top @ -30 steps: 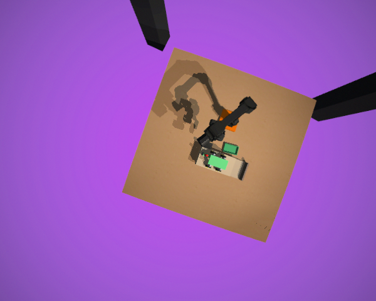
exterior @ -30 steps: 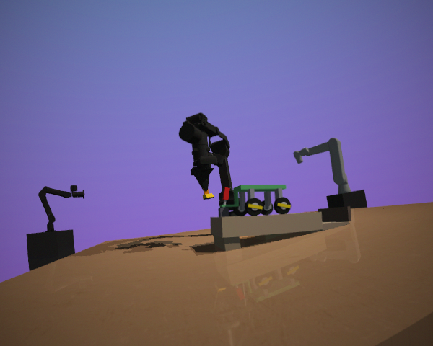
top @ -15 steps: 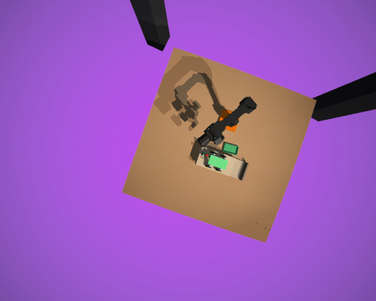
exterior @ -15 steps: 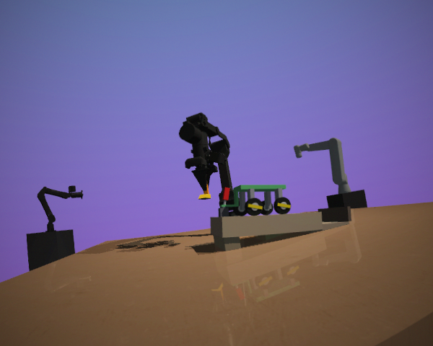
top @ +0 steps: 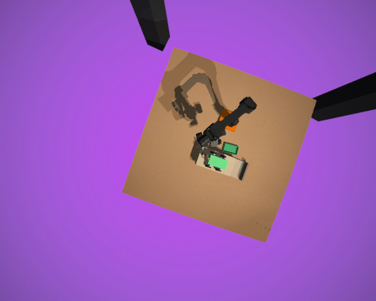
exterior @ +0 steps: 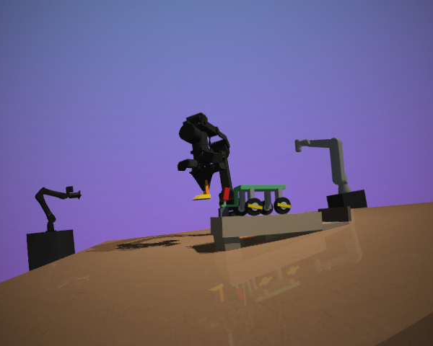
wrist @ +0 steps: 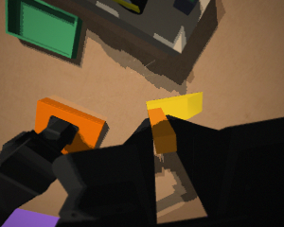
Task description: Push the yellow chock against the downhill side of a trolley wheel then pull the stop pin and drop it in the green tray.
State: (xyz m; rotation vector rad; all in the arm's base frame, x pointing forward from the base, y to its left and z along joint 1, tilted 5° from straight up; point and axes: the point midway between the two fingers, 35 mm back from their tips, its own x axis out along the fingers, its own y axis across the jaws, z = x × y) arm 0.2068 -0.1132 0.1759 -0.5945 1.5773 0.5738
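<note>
Now: gripper tip 2 cm short of the yellow chock, 2 cm to the left of it and 1 cm above it. From my gripper tip the other things lie so: red-headed stop pin (13 cm ahead, 4 cm to the left, 5 cm below); then trolley (14 cm ahead, 14 cm to the left, 7 cm below); then dark end block (11 cm ahead, 40 cm to the left, 14 cm below).
</note>
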